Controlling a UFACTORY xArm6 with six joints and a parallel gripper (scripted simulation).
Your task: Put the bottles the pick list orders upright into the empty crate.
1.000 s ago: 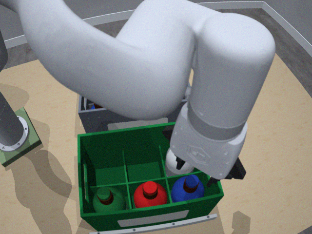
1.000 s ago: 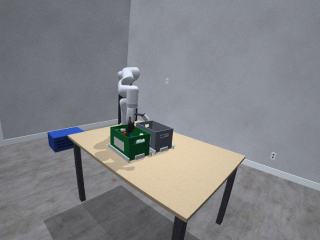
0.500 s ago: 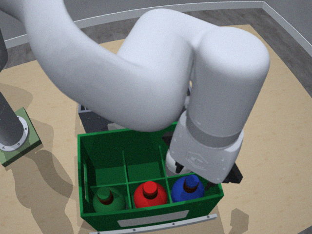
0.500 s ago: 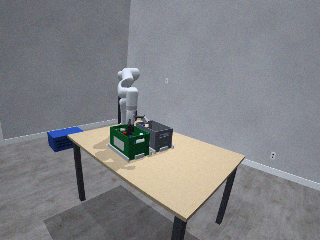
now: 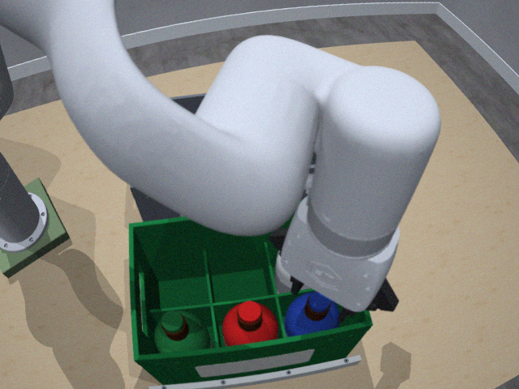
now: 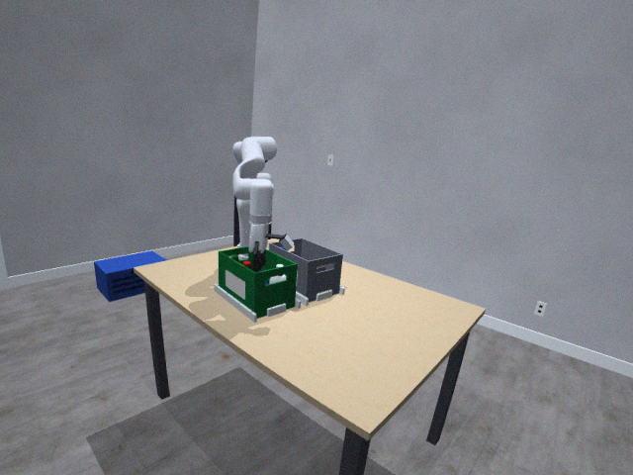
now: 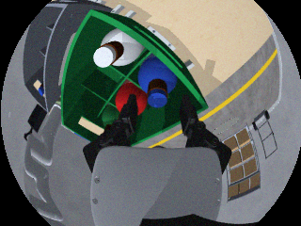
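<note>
The red-label bottle is 100 mm below my hand, 80 mm behind it and 10 mm to the left of it. Round my hand: green crate 100 mm below, 80 mm behind, 60 mm to the left; then white-label bottle 100 mm below, 90 mm to the left, 20 mm ahead; then green bottle 180 mm behind, 100 mm below, 30 mm to the left.
</note>
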